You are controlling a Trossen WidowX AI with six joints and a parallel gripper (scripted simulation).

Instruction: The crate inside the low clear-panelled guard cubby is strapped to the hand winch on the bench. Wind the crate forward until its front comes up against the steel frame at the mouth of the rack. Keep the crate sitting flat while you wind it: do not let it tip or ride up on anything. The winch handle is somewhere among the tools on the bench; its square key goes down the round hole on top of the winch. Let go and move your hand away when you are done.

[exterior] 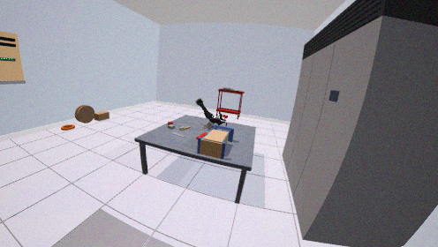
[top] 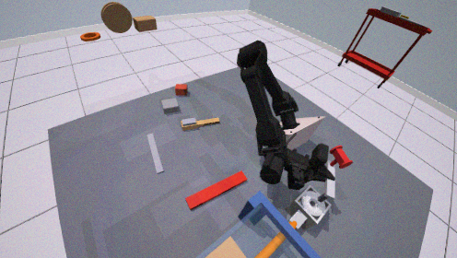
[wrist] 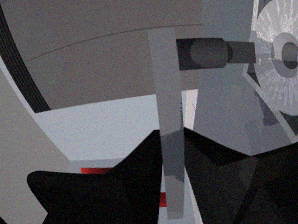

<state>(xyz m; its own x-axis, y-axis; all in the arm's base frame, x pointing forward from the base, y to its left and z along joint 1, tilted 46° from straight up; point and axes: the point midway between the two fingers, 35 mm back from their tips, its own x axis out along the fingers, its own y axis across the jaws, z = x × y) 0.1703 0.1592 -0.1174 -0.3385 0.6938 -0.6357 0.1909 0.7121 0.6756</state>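
Right now the red knob is 4 cm behind my gripper tip, 4 cm above it and 3 cm to the right of it. Round my gripper tip: hand winch 14 cm below, 3 cm ahead; then winch handle 1 cm to the right, 1 cm behind, 1 cm above; then blue frame 21 cm ahead, 7 cm below, 1 cm to the right.
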